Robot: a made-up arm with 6 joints. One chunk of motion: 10 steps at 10 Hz.
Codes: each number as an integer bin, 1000 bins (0 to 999) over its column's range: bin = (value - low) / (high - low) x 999, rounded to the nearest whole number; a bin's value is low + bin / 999 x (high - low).
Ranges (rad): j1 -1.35..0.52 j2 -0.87..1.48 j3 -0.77..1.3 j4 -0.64..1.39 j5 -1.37..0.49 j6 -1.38..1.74
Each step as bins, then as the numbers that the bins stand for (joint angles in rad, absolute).
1 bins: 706 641 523 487 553 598
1 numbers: -0.0285 0.6379 0.3137 0.3496 -0.3404 0.4876
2 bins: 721 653 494 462 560 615
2 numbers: -0.0004 0.6661 0.2536 0.2988 -0.3274 0.5407
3 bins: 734 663 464 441 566 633
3 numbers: 0.0240 0.6896 0.1914 0.2561 -0.3162 0.5969
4 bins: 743 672 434 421 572 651
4 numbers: 0.0408 0.7108 0.1293 0.2155 -0.3050 0.6532
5 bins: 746 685 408 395 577 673
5 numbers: 0.0464 0.7414 0.0754 0.1627 -0.2957 0.7219
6 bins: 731 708 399 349 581 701
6 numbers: 0.0183 0.7955 0.0568 0.0692 -0.2883 0.8093
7 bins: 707 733 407 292 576 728
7 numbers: -0.0266 0.8543 0.0733 -0.0466 -0.2976 0.8936
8 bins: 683 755 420 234 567 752
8 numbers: -0.0715 0.9060 0.1003 -0.1645 -0.3143 0.9686
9 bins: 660 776 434 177 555 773
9 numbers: -0.1146 0.9554 0.1293 -0.2803 -0.3367 1.0342
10 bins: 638 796 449 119 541 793
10 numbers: -0.1557 1.0025 0.1604 -0.3982 -0.3627 1.0966
